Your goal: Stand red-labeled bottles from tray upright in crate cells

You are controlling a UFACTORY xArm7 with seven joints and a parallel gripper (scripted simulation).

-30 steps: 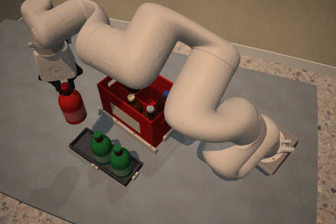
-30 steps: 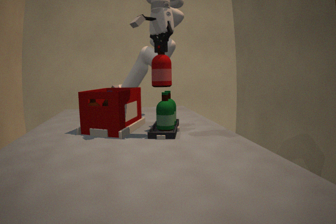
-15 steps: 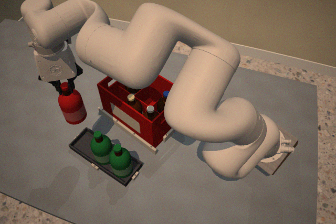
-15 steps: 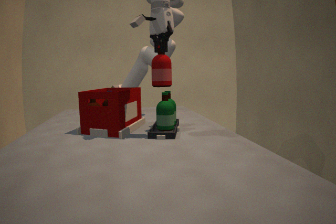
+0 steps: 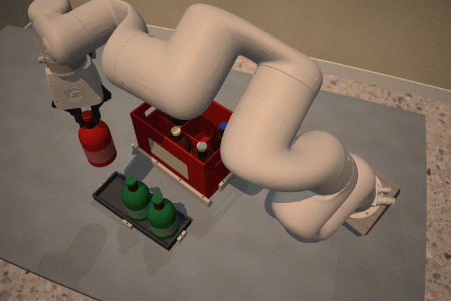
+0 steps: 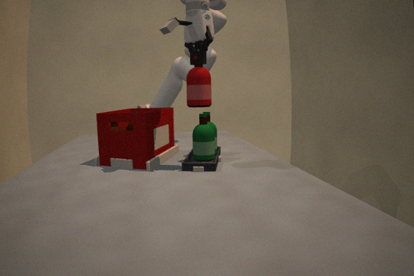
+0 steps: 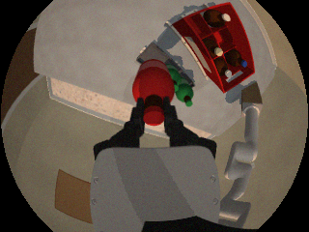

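The red-labeled bottle lies 7 cm below my hand. Round my hand: tray: 9 cm behind, 2 cm to the left, 32 cm below; then crate: 15 cm behind, 20 cm to the right, 25 cm below.
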